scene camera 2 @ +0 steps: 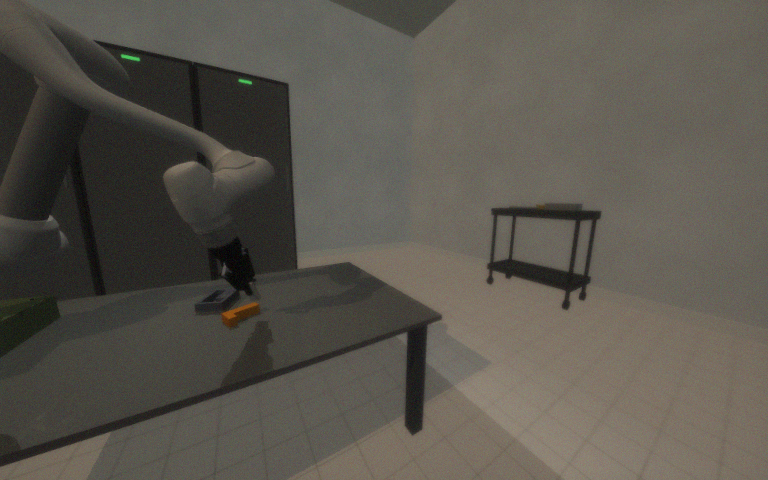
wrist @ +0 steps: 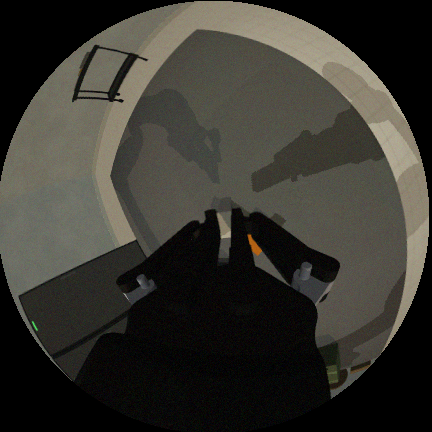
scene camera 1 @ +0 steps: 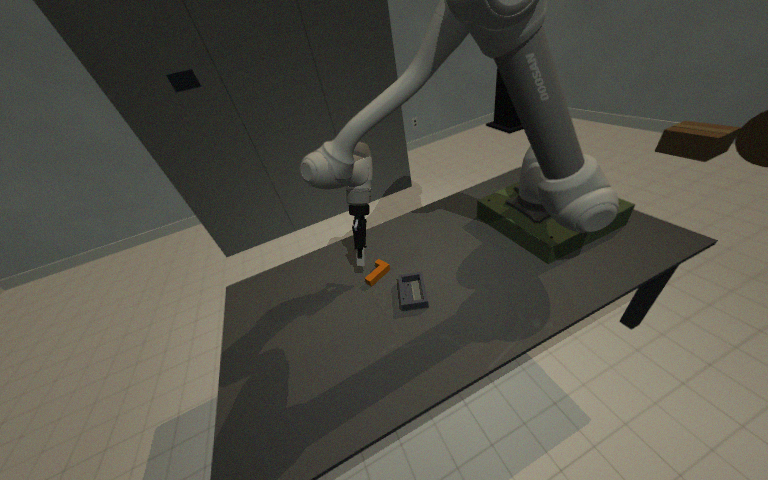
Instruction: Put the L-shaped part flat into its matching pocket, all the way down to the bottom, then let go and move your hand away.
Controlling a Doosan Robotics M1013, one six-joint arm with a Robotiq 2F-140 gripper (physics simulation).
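Pixels of known places: gripper, between the fingertips: (scene camera 2: 256,299) (wrist: 226,206) (scene camera 1: 361,265); arm's base, origin of its link: (scene camera 1: 538,205).
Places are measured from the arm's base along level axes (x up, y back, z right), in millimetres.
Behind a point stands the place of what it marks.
Note:
The orange L-shaped part (scene camera 1: 374,275) {x -60, y -716, z 23 mm} (scene camera 2: 243,312) {x -69, y -707, z 53 mm} lies flat on the table, outside the pocket. In the wrist view, a small piece of the orange part (wrist: 254,245) {x -60, y -665, z 56 mm} shows beside the right finger; the rest is hidden. The dark grey tray with the pocket (scene camera 1: 414,306) {x -69, y -638, z -175 mm} (scene camera 2: 210,309) {x -77, y -598, z -40 mm} sits beside the part, to its right in scene camera 1. It does not show in the wrist view. My gripper (scene camera 1: 360,260) {x -24, y -750, z 66 mm} (scene camera 2: 252,292) {x -24, y -750, z 66 mm} (wrist: 226,206) {x -24, y -750, z 66 mm} is shut and empty, pointing down above the table. In scene camera 1 its fingertips are just left of the part.
The dark table (scene camera 1: 317,362) {x -90, y -987, z -211 mm} (scene camera 2: 141,362) {x -90, y -493, z 202 mm} bears the arm's green base block (scene camera 1: 552,251) {x -32, y -129, z -210 mm} (scene camera 2: 28,331) {x -70, y -146, z -70 mm} at one end. Tall dark cabinets (scene camera 2: 243,169) stand behind the table. A black trolley (scene camera 2: 543,213) stands away near the wall.

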